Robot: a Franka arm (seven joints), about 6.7 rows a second.
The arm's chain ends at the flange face. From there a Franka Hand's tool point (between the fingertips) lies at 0.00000 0.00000 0.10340 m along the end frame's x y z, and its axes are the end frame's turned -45 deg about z.
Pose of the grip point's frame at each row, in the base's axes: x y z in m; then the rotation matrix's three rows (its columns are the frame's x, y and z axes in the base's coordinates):
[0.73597, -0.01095, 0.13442], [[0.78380, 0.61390, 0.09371], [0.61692, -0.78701, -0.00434], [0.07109, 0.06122, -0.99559]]
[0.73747, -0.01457, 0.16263], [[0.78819, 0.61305, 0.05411], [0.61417, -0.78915, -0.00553], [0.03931, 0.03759, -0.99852]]
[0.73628, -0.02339, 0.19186], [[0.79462, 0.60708, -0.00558], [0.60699, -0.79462, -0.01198], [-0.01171, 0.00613, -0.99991]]
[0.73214, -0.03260, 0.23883], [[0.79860, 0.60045, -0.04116], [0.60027, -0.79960, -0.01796], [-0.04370, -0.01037, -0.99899]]
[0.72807, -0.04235, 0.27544], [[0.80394, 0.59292, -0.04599], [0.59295, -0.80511, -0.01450], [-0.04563, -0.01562, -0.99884]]
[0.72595, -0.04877, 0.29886], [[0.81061, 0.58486, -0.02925], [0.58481, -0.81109, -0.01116], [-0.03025, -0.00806, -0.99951]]
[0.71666, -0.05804, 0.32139], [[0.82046, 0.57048, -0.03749], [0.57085, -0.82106, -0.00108], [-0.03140, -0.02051, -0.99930]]
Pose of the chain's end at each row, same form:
[0.72628, -0.01050, 0.23736], [[0.98832, -0.12014, 0.09371], [-0.12027, -0.99273, -0.00434], [0.09356, -0.00698, -0.99559]]
[0.73188, -0.01400, 0.26588], [[0.99083, -0.12384, 0.05411], [-0.12373, -0.99230, -0.00553], [0.05438, -0.00122, -0.99852]]
[0.73686, -0.02215, 0.29525], [[0.99115, -0.13261, -0.00558], [-0.13267, -0.99109, -0.01198], [-0.00395, 0.01261, -0.99991]]
[0.73640, -0.03074, 0.34213], [[0.98928, -0.14011, -0.04116], [-0.14095, -0.98986, -0.01796], [-0.03823, 0.02357, -0.99899]]
[0.73283, -0.04085, 0.37872], [[0.98773, -0.14921, -0.04599], [-0.15002, -0.98858, -0.01450], [-0.04331, 0.02122, -0.99884]]
[0.72897, -0.04762, 0.40221], [[0.98675, -0.15963, -0.02925], [-0.16000, -0.98705, -0.01116], [-0.02709, 0.01569, -0.99951]]
[0.72054, -0.05793, 0.42472], [[0.98354, -0.17676, -0.03749], [-0.17693, -0.98423, -0.00108], [-0.03671, 0.00770, -0.99930]]

